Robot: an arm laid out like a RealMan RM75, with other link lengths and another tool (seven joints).
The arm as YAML. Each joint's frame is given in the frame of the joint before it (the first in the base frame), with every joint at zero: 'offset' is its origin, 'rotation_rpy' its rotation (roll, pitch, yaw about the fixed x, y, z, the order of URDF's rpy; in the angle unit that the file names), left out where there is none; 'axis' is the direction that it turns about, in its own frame. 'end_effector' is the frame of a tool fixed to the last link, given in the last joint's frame.
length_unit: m
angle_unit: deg
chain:
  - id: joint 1
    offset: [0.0, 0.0, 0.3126]
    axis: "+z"
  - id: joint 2
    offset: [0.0, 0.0, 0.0]
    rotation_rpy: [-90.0, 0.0, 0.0]
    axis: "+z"
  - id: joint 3
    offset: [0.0, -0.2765, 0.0]
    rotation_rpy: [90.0, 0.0, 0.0]
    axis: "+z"
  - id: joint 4
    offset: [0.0, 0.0, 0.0]
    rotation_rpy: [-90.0, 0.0, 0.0]
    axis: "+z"
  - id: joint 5
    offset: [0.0, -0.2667, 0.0]
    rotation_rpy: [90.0, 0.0, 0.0]
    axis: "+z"
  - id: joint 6
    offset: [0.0, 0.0, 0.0]
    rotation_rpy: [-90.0, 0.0, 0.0]
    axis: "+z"
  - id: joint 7
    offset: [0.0, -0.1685, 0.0]
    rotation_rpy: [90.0, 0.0, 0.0]
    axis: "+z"
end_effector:
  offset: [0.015, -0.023, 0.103]
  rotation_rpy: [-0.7, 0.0, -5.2]
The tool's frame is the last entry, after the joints.
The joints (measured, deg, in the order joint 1, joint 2, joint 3, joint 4, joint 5, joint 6, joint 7), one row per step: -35.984 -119.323 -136.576 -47.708 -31.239 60.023 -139.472; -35.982 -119.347 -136.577 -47.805 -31.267 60.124 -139.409; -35.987 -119.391 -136.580 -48.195 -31.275 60.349 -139.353; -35.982 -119.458 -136.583 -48.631 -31.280 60.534 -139.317; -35.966 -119.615 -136.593 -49.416 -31.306 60.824 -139.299; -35.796 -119.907 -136.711 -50.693 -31.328 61.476 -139.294; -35.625 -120.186 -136.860 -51.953 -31.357 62.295 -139.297; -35.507 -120.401 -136.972 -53.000 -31.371 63.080 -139.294; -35.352 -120.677 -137.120 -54.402 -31.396 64.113 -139.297; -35.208 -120.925 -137.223 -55.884 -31.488 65.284 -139.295; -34.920 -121.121 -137.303 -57.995 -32.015 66.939 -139.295; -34.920 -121.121 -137.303 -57.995 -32.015 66.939 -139.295
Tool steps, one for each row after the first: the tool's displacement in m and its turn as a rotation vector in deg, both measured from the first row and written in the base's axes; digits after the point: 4 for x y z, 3 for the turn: 0.0006 0.0000 0.0000 -0.047 -0.015 -0.098; 0.0024 0.0008 0.0012 -0.018 0.032 -0.358; 0.0042 0.0017 0.0027 0.072 0.087 -0.622; 0.0076 0.0034 0.0049 0.276 0.133 -1.059; 0.0117 0.0042 0.0080 0.495 0.066 -1.533; 0.0159 0.0044 0.0107 0.583 -0.082 -1.956; 0.0196 0.0043 0.0128 0.556 -0.207 -2.328; 0.0245 0.0042 0.0157 0.546 -0.357 -2.826; 0.0301 0.0041 0.0189 0.467 -0.527 -3.409; 0.0384 0.0040 0.0247 0.533 -0.938 -4.293; 0.0384 0.0040 0.0247 0.533 -0.938 -4.293
